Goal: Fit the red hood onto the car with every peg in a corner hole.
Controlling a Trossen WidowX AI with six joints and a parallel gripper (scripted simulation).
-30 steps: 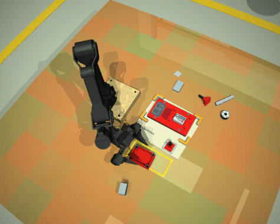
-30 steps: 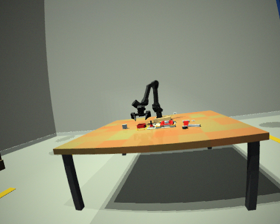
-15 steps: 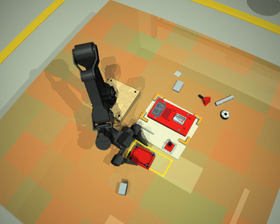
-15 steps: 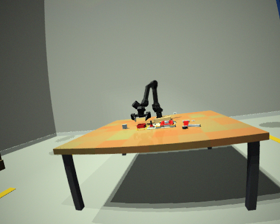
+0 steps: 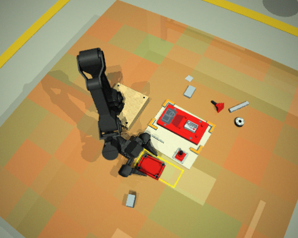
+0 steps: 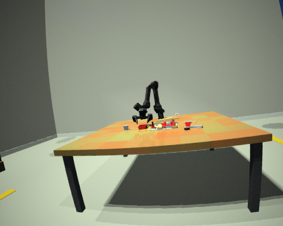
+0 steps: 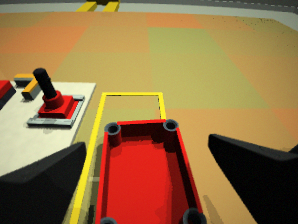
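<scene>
Right now my gripper tip is 10 mm past the red hood and 40 mm above it. Also, from my gripper tip: grey engine block (90 mm ahead, 230 mm to the left, 20 mm below); then silver wheel (280 mm ahead, 340 mm to the left, 40 mm below).
</scene>
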